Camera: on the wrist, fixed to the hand. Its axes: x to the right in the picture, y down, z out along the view.
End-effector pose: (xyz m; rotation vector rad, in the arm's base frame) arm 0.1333 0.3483 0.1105 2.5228 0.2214 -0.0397
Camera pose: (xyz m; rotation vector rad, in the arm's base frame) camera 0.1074 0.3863 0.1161 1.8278 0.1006 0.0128
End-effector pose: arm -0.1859 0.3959 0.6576 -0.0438 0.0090 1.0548
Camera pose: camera -0.1679 0.3615 0.6323 -0.6587 -0.4006 1.0884
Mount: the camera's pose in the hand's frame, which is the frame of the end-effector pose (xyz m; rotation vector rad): -0.0203 -0.0318 -0.0269 -0.7007 -0.0422 0.0723
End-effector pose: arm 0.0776 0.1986 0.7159 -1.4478 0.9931 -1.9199
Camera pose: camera 0.0580 0.2394 0.7260 -1.7643 1.7828 -1.5400
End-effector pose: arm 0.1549 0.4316 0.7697 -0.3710 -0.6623 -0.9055
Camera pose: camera 0.1299 0.4105 0.7369 -1.0334 -0.3470 -1.0461
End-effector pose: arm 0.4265 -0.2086 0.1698 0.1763 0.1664 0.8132
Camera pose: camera 0.4294 -0.2424 0.1383 -0.4627 -0.1703 0.8953
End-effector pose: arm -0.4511 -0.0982 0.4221 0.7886 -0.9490 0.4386
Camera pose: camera -0.4264 -0.0983 0.3829 0.1274 -1.0801 0.1272
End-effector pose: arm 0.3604 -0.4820 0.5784 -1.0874 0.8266 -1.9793
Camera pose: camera 0.3356 -0.4432 0.5835 -1.4437 1.5758 -1.6231
